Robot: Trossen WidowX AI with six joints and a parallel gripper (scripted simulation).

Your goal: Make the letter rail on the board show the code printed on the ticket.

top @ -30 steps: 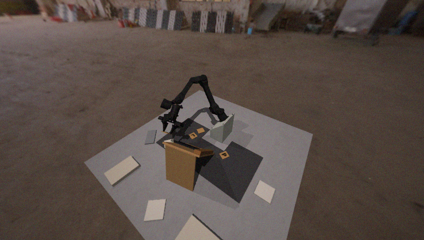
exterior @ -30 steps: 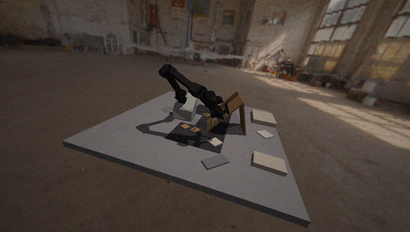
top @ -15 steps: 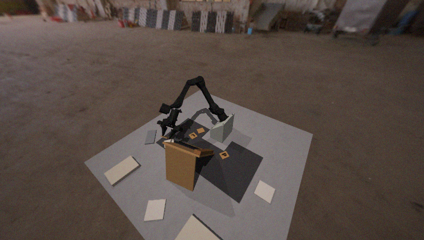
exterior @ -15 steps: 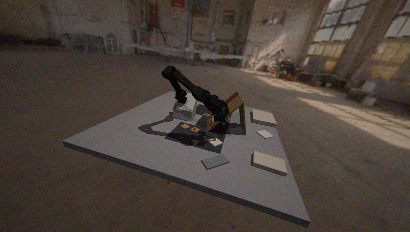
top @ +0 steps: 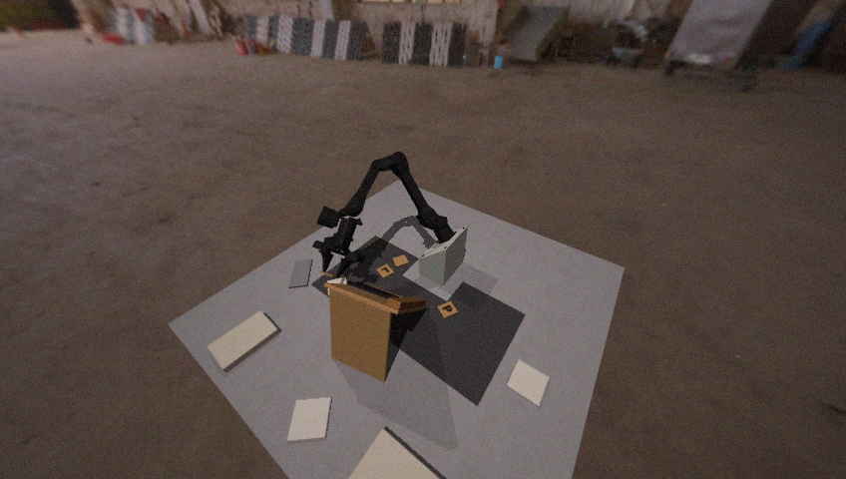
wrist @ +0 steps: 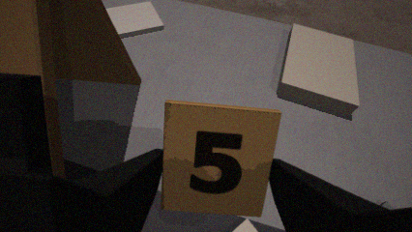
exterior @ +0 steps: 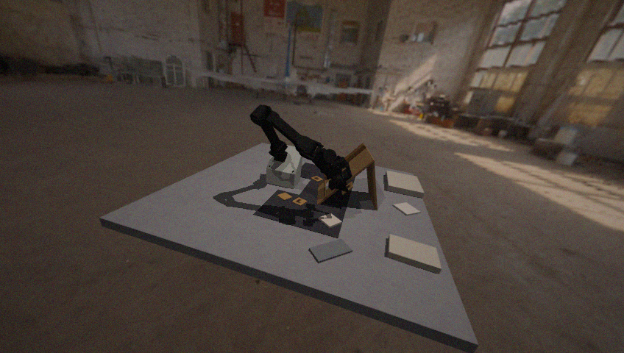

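The white ticket is 90 mm behind my gripper tip, 190 mm to the left of it and 70 mm below it. The rest, counted from my gripper tip: small white card: 40 mm behind, 60 mm to the right, 150 mm below; grey plate: 10 mm behind, 240 mm to the right, 150 mm below; letter tile: right at my gripper tip.
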